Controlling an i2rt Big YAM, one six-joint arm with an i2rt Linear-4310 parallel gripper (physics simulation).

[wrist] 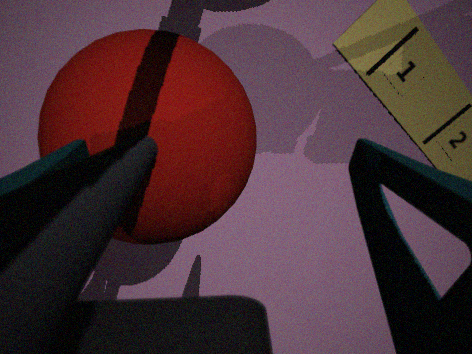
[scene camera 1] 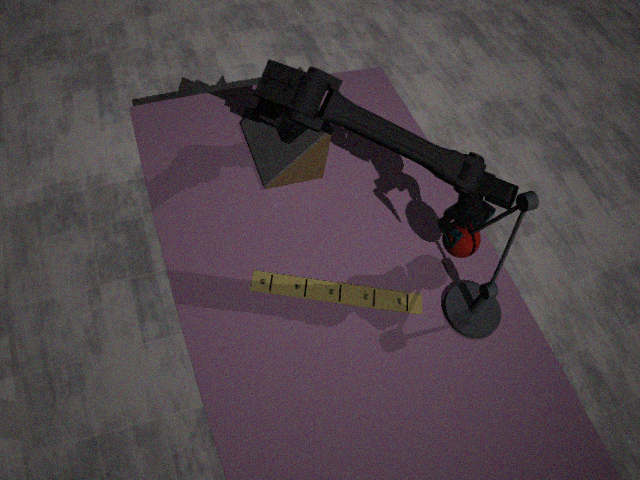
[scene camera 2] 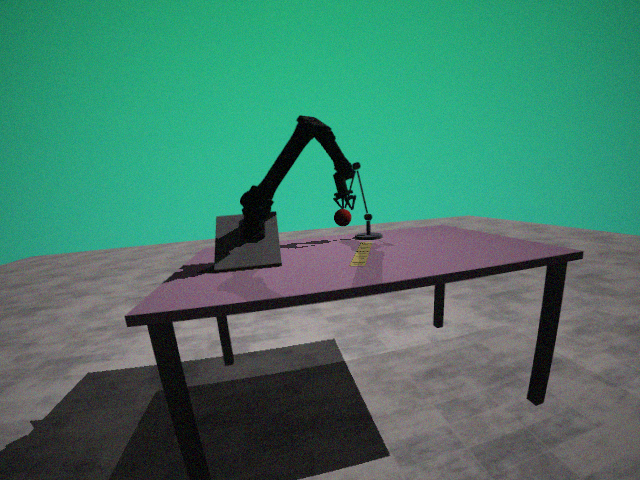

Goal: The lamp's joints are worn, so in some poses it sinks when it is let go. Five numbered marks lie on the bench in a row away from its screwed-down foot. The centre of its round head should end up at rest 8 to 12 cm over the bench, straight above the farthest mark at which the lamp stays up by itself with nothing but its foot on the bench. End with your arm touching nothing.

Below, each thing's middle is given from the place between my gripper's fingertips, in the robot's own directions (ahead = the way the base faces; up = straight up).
The yellow numbered strip (scene camera 1: 266,282) is 300 mm to the right of my hand, 180 mm below it and 10 mm behind it.
